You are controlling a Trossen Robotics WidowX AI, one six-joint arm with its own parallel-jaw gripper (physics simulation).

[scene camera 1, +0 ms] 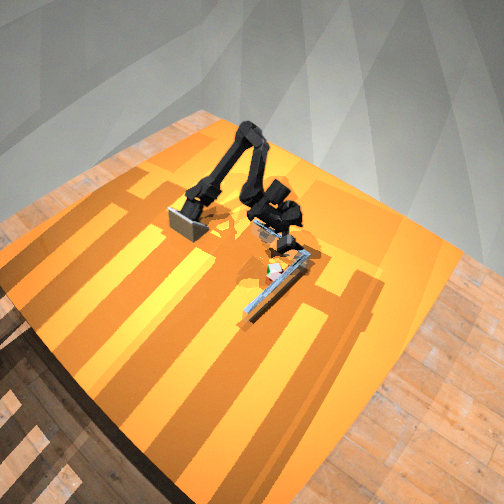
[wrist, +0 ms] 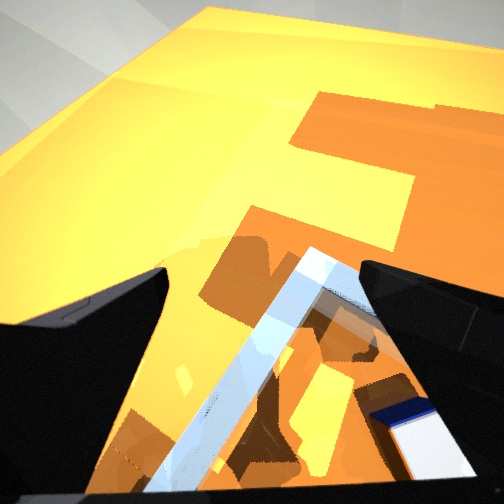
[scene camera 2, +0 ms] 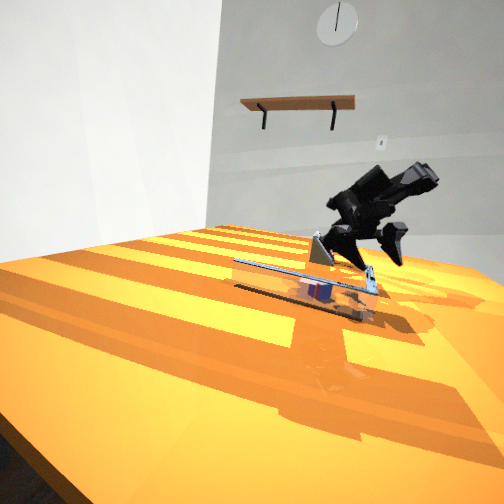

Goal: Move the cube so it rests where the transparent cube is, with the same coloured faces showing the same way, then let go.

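The small cube [scene camera 1: 272,269] lies on the orange table beside a long, thin glassy bar [scene camera 1: 277,286]. It shows blue and white faces in the wrist view [wrist: 425,440] and a blue face in scene camera 2 [scene camera 2: 320,292]. My gripper [scene camera 1: 279,240] hangs just above the cube, jaws open and empty; both dark fingers frame the wrist view [wrist: 270,330]. In scene camera 2 the gripper [scene camera 2: 375,245] is above the bar's right end [scene camera 2: 366,290]. The transparent target cube is not clearly distinguishable.
A grey wedge-shaped block [scene camera 1: 186,224] stands near the arm's base [scene camera 1: 200,193]; it also shows behind the bar [scene camera 2: 320,251]. The table edge runs along the near and right sides above the wooden floor [scene camera 1: 440,420].
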